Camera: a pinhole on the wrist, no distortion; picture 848 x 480 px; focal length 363.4 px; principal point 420.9 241.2 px. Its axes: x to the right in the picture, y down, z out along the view. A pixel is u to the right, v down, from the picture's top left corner.
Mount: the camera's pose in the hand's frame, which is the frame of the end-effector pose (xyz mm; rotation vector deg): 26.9 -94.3 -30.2 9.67 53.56 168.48
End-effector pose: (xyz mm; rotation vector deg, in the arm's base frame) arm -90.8 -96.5 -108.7 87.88 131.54 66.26
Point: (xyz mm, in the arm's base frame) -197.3 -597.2 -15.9
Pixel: behind the camera
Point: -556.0 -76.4 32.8
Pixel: behind the camera
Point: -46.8 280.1 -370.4
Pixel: 274 458
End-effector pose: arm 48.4 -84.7 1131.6 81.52 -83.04 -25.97
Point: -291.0 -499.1 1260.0
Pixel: 241 245
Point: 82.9 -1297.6 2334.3
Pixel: outside the picture
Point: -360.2 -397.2 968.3
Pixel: 387 408
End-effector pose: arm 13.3 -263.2 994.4 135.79 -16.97 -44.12
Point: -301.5 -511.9 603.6
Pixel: 467 456
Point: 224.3 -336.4 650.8
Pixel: outside the picture
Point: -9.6 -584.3 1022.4
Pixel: 403 51
